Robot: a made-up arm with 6 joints. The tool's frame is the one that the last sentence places.
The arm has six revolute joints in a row. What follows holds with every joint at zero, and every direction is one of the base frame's.
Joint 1 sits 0.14 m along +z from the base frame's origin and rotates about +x.
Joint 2 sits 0.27 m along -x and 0.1 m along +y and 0.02 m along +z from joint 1 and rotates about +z.
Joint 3 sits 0.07 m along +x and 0.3 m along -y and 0.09 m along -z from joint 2 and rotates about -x.
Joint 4 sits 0.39 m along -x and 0.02 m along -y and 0.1 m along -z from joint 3 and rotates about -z.
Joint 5 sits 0.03 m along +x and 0.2 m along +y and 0.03 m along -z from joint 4 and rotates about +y.
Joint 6 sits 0.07 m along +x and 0.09 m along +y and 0.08 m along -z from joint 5 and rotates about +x.
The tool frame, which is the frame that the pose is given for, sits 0.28 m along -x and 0.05 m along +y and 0.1 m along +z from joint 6; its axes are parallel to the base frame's.
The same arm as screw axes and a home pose.
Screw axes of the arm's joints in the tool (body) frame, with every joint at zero. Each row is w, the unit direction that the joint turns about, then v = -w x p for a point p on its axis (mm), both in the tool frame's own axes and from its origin. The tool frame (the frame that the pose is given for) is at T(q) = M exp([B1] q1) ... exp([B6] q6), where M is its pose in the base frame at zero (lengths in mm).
B1 = (1, 0, 0, 0.0, 180.0, 120.0)
B2 = (0, 0, 1, -20.0, -500.0, 0.0)
B3 = (-1, 0, 0, 0.0, -110.0, -320.0)
B4 = (0, 0, -1, 340.0, 180.0, 0.0)
B5 = (0, 1, 0, 20.0, 0.0, 210.0)
B6 = (1, 0, 0, 0.0, -100.0, 50.0)
M: xyz -770.0 120.0 -40.0 (mm) quaternion w x y z 1 0 0 0

